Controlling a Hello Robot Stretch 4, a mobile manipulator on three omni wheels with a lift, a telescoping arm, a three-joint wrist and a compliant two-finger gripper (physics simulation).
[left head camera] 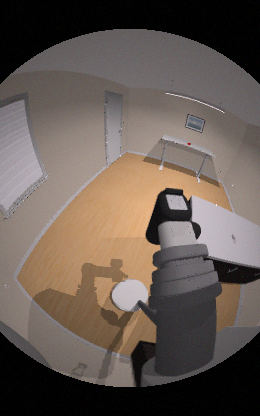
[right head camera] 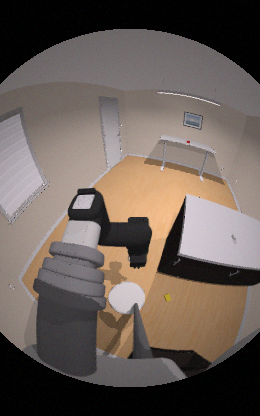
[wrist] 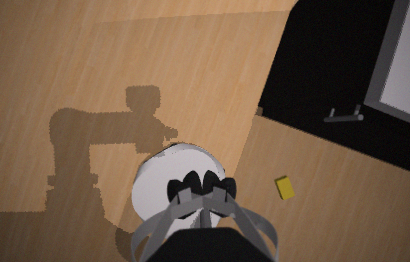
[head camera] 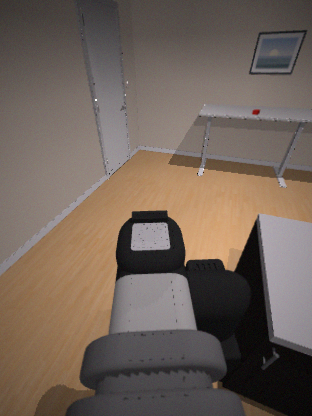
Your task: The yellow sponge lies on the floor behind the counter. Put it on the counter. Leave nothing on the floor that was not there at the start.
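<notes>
The yellow sponge lies on the floor near the dark end of the counter, which has a white top. The sponge does not show in the head camera view or the left head camera view. My gripper is shut with its fingertips close together and nothing between them. It hangs high above the floor, over the edge of my white round base in the wrist view, to the left of the sponge and apart from it. The fingers are hidden in the head camera view.
A small grey object stands on the counter top. My white base is beside the sponge. A white table with a red block stands at the far wall. A dark piece of furniture is near the bottom.
</notes>
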